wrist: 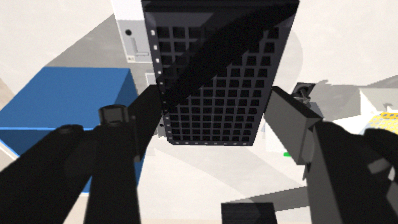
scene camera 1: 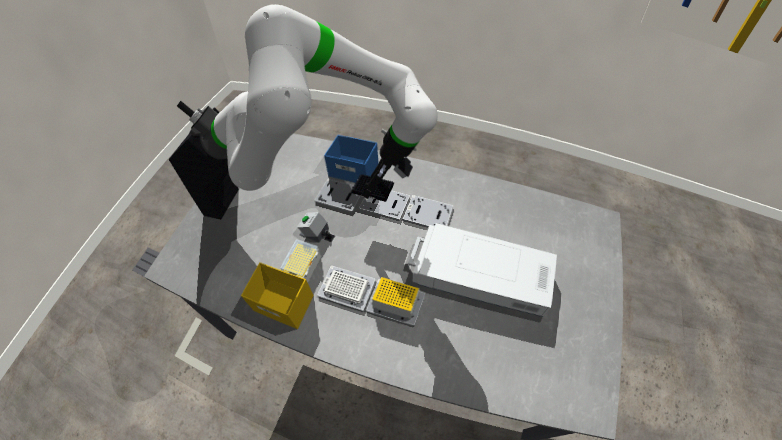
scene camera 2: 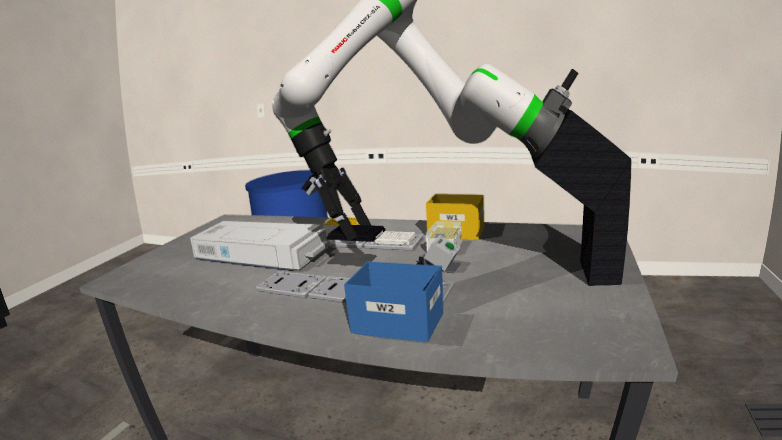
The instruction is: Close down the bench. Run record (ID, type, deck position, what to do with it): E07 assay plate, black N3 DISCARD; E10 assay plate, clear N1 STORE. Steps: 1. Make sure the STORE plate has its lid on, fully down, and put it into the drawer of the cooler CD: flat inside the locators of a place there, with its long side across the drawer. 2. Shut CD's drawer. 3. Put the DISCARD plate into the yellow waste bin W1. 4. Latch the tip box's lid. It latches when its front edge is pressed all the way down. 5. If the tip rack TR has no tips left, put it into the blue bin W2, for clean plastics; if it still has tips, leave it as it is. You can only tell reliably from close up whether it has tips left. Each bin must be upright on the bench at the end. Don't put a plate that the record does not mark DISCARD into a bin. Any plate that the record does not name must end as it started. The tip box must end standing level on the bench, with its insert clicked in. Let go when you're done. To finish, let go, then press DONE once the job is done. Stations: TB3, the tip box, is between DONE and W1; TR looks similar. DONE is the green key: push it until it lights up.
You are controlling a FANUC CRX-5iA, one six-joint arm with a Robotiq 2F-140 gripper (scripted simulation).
Labels:
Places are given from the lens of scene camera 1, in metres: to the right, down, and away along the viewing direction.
blue bin W2 (scene camera 1: 356,151): -0.14, -0.29, 1.54
cooler CD (scene camera 1: 459,262): 0.22, 0.14, 1.17
The marked spots on the cooler CD and the blue bin W2 are 0.67 m apart.

